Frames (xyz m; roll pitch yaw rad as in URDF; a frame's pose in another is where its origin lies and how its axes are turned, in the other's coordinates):
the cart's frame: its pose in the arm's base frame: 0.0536 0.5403 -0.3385 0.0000 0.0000 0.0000
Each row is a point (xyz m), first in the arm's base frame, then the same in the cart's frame.
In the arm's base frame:
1: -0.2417 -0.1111 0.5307
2: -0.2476 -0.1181 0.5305
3: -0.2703 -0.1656 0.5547
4: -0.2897 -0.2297 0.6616
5: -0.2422 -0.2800 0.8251
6: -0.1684 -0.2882 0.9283
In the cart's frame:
1: -0.2953 -0.6514 0.8692
2: -0.3012 -0.6584 0.8690
3: -0.3239 -0.7059 0.8932
4: -0.3433 -0.7700 1.0001
5: -0.2958 -0.8203 1.1636
6: -0.2220 -0.8285 1.2668

